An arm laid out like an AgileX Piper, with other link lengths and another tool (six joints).
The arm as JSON. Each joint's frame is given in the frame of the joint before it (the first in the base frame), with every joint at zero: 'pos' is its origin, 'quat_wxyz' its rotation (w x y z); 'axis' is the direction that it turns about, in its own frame. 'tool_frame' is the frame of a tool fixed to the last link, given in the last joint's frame.
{
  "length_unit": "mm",
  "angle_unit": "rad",
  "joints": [
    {
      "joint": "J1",
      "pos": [
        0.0,
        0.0,
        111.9
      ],
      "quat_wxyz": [
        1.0,
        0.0,
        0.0,
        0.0
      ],
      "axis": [
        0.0,
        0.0,
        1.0
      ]
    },
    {
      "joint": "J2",
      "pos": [
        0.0,
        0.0,
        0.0
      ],
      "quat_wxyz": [
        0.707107,
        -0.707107,
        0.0,
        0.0
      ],
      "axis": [
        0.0,
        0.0,
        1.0
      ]
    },
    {
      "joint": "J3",
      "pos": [
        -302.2,
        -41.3,
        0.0
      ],
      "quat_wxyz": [
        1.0,
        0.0,
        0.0,
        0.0
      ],
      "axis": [
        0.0,
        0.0,
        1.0
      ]
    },
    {
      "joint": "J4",
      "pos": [
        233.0,
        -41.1,
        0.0
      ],
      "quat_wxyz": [
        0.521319,
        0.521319,
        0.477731,
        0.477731
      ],
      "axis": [
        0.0,
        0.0,
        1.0
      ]
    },
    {
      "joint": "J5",
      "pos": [
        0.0,
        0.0,
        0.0
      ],
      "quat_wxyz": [
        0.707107,
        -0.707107,
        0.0,
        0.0
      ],
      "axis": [
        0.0,
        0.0,
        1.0
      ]
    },
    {
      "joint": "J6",
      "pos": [
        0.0,
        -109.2,
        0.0
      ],
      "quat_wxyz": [
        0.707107,
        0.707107,
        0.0,
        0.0
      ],
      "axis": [
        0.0,
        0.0,
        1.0
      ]
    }
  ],
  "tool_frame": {
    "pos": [
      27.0,
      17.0,
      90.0
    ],
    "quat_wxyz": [
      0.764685,
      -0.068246,
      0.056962,
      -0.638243
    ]
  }
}
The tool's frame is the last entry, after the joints.
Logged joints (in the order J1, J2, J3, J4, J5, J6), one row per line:
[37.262, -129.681, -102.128, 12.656, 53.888, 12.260]
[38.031, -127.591, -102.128, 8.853, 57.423, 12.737]
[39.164, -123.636, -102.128, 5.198, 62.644, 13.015]
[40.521, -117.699, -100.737, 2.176, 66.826, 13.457]
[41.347, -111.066, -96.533, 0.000, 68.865, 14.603]
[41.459, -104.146, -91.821, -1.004, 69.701, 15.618]
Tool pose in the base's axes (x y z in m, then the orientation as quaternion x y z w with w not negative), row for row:
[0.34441, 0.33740, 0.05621, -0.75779, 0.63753, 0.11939, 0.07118]
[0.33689, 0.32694, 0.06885, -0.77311, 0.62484, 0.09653, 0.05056]
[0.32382, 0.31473, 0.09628, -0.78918, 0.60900, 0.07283, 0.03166]
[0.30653, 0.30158, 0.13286, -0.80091, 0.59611, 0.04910, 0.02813]
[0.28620, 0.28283, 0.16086, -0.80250, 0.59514, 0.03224, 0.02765]
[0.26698, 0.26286, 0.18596, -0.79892, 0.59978, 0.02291, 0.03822]
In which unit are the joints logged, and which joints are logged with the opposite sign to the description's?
The joints are logged in degrees. Opposite sign: J2.
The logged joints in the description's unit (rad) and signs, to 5 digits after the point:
[0.65034, 2.26336, -1.78247, 0.22089, 0.94052, 0.21398]
[0.66377, 2.22688, -1.78247, 0.15451, 1.00222, 0.22230]
[0.68354, 2.15786, -1.78247, 0.09072, 1.09334, 0.22715]
[0.70722, 2.05424, -1.75819, 0.03798, 1.16633, 0.23487]
[0.72164, 1.93847, -1.68482, 0.00000, 1.20192, 0.25487]
[0.72360, 1.81769, -1.60258, -0.01752, 1.21651, 0.27259]

